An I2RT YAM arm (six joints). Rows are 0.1 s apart.
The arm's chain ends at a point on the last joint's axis. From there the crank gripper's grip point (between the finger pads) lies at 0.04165 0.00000 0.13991 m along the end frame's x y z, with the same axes.
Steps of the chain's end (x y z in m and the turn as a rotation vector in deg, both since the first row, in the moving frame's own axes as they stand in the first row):
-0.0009 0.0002 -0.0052 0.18 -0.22 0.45
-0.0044 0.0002 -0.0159 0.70 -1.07 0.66
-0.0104 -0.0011 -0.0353 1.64 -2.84 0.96
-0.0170 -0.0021 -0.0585 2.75 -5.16 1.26
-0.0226 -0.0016 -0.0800 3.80 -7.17 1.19
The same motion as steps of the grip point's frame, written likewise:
-0.0014 0.0001 -0.0050 0.18 -0.22 0.45
-0.0070 -0.0010 -0.0152 0.70 -1.07 0.66
-0.0174 -0.0045 -0.0335 1.64 -2.84 0.96
-0.0297 -0.0081 -0.0555 2.75 -5.16 1.26
-0.0403 -0.0103 -0.0762 3.80 -7.17 1.19

